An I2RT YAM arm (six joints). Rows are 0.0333 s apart.
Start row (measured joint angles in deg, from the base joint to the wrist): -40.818 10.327 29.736 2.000 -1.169 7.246
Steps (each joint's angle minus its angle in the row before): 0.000 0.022 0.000 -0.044 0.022 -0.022; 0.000 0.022 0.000 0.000 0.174 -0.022; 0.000 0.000 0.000 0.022 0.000 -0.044; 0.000 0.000 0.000 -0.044 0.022 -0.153; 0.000 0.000 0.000 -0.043 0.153 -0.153; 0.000 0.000 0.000 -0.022 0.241 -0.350; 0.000 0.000 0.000 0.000 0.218 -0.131; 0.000 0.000 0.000 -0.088 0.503 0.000; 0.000 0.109 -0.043 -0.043 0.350 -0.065; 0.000 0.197 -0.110 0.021 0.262 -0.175; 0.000 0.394 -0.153 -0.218 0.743 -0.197; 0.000 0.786 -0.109 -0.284 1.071 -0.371; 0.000 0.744 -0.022 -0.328 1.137 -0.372; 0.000 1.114 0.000 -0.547 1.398 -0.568; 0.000 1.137 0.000 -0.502 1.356 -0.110; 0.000 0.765 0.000 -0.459 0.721 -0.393; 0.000 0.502 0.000 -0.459 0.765 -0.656; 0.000 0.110 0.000 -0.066 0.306 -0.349; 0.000 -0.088 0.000 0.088 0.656 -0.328; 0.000 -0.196 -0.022 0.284 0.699 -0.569; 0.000 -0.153 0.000 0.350 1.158 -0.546; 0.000 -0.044 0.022 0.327 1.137 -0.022
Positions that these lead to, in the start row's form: -40.818 10.349 29.736 1.956 -1.147 7.224; -40.818 10.371 29.736 1.956 -0.973 7.202; -40.818 10.371 29.736 1.978 -0.973 7.158; -40.818 10.371 29.736 1.934 -0.951 7.005; -40.818 10.371 29.736 1.891 -0.798 6.852; -40.818 10.371 29.736 1.869 -0.557 6.502; -40.818 10.371 29.736 1.869 -0.339 6.371; -40.818 10.371 29.736 1.781 0.164 6.371; -40.818 10.480 29.693 1.738 0.514 6.306; -40.818 10.677 29.583 1.759 0.776 6.131; -40.818 11.071 29.430 1.541 1.519 5.934; -40.818 11.857 29.321 1.257 2.590 5.563; -40.818 12.601 29.299 0.929 3.727 5.191; -40.818 13.715 29.299 0.382 5.125 4.623; -40.818 14.852 29.299 -0.120 6.481 4.513; -40.818 15.617 29.299 -0.579 7.202 4.120; -40.818 16.119 29.299 -1.038 7.967 3.464; -40.818 16.229 29.299 -1.104 8.273 3.115; -40.818 16.141 29.299 -1.016 8.929 2.787; -40.818 15.945 29.277 -0.732 9.628 2.218; -40.818 15.792 29.277 -0.382 10.786 1.672; -40.818 15.748 29.299 -0.055 11.923 1.650
